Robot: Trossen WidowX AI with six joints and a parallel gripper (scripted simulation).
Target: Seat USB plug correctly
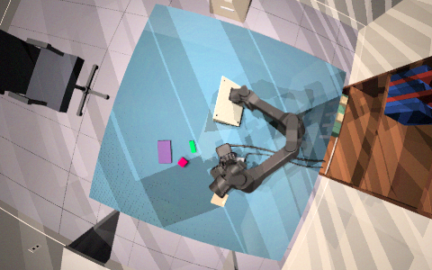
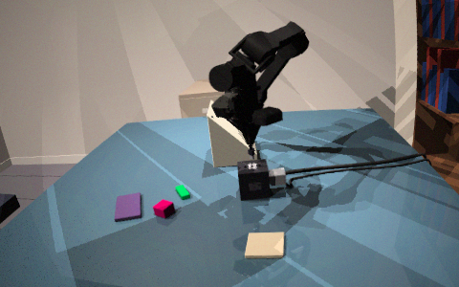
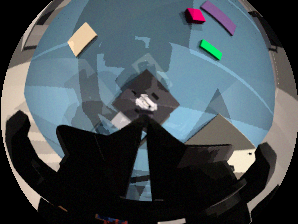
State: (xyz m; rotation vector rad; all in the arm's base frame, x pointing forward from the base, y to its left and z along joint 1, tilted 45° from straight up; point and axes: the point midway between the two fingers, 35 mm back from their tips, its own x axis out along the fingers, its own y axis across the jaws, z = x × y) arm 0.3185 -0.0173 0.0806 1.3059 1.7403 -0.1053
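The USB plug is 20 mm below my gripper tip. From my gripper tip the other things lie so: green block 190 mm to the right, 130 mm below, 20 mm behind; then cream tile 240 mm ahead, 130 mm below, 10 mm to the left; then socket 70 mm below.
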